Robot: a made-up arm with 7 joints.
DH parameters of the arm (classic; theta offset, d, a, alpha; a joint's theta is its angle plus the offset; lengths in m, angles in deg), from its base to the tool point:
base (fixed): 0 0 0 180
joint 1: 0 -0.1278 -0.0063 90
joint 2: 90 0.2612 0.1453 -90
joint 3: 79.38 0 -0.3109 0
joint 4: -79.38 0.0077 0.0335 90
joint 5: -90 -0.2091 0.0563 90
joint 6: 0 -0.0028 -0.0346 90
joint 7: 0 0 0.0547 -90
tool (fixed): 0 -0.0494 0 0
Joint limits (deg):
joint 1: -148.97..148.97
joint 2: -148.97..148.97
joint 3: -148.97..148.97
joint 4: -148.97..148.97
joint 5: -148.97..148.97
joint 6: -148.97..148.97
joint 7: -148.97..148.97
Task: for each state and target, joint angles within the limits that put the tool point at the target. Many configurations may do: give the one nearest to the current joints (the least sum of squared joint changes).
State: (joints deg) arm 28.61 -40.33 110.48 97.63 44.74 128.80 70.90
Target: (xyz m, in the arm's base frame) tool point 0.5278 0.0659 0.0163
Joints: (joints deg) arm 28.03 -70.76 127.45 75.15 48.74 123.86 68.23
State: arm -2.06 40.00 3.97 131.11 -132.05 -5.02 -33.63
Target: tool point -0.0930 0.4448 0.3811
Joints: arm -27.79 22.92 -34.95 101.44 -132.76 -5.45 -36.19
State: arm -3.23 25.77 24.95 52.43 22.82 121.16 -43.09
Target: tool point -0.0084 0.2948 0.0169
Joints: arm 1.57 21.81 15.44 26.55 26.13 121.87 -57.41
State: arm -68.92 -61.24 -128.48 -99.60 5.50 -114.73 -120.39
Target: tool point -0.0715 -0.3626 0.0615
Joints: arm -106.42 -112.42 -103.59 -110.15 31.98 -125.71 -100.79
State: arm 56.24 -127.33 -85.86 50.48 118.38 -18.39 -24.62
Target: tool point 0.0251 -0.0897 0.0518
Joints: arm 63.39 -102.48 -114.62 63.43 124.31 -18.29 -21.32
